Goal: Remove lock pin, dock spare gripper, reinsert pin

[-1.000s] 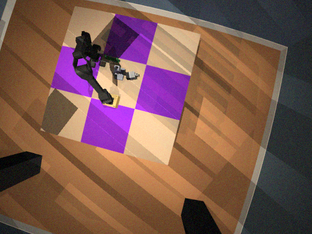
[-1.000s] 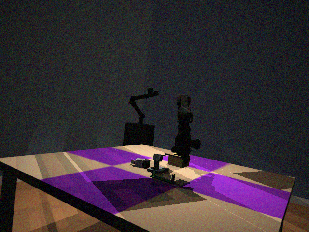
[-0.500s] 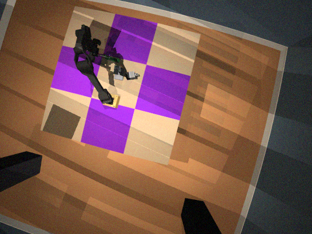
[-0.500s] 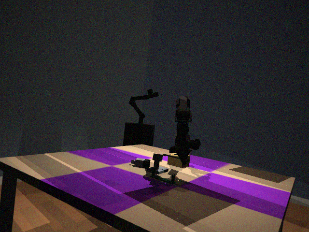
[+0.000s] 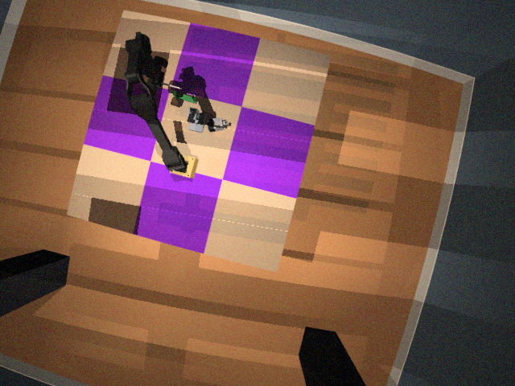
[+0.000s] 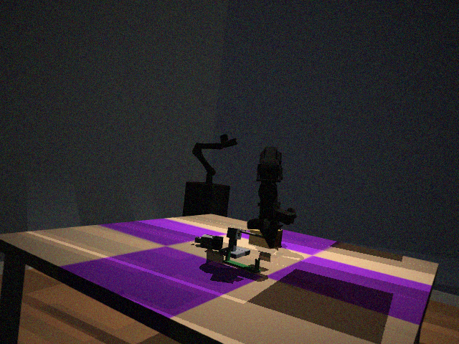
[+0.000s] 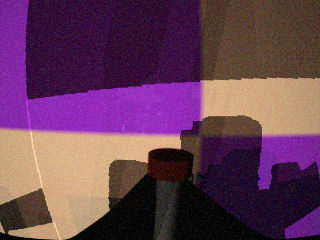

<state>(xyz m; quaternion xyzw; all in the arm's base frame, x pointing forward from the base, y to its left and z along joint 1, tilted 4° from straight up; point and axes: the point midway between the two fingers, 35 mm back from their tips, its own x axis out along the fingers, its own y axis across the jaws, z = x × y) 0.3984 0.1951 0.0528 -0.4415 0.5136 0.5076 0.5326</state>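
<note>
Right now my gripper tip is 100 mm to the left of the green rack and 70 mm above it. The rest, counted from my gripper tip: spare gripper (330 mm to the right, 120 mm behind, 70 mm below); then mount (200 mm to the right, 120 mm behind, 40 mm below).
</note>
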